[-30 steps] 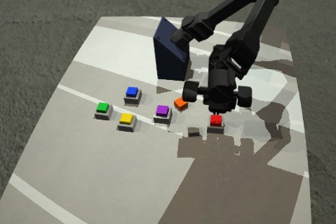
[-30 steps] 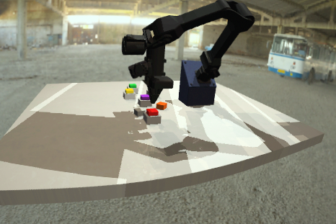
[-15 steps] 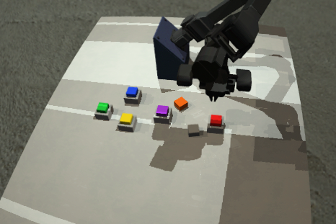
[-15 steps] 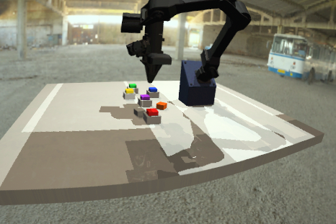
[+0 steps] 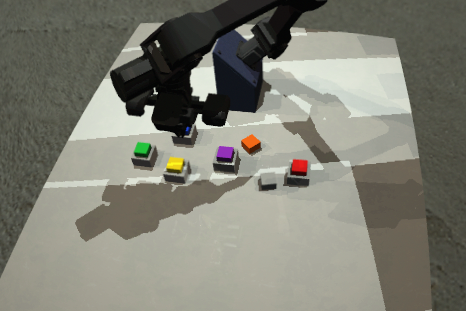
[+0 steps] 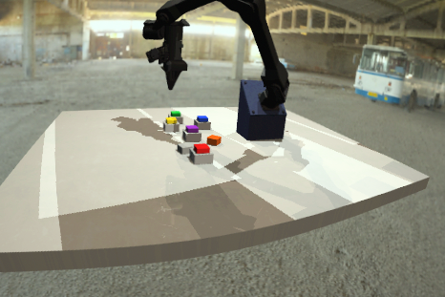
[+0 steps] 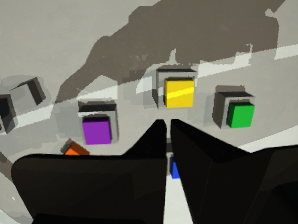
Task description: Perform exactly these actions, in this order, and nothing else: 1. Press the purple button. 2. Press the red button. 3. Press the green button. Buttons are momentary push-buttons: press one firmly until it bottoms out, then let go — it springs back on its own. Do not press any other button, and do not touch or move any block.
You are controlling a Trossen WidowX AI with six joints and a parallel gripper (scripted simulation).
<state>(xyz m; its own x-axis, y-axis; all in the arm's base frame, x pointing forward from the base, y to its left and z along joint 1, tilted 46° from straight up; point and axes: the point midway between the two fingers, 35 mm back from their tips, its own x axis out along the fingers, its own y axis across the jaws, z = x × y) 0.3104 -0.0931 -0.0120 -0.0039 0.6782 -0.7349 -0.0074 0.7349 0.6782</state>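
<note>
Right now my gripper tip is 13 cm to the left of the green button, 11 cm above it and 5 cm past it. The rest, counted from my gripper tip: yellow button: 11 cm below, 4 cm to the right, 1 cm behind; purple button: 11 cm below, 7 cm to the left, 6 cm behind; blue button: 13 cm behind, 11 cm below, 5 cm to the right.
</note>
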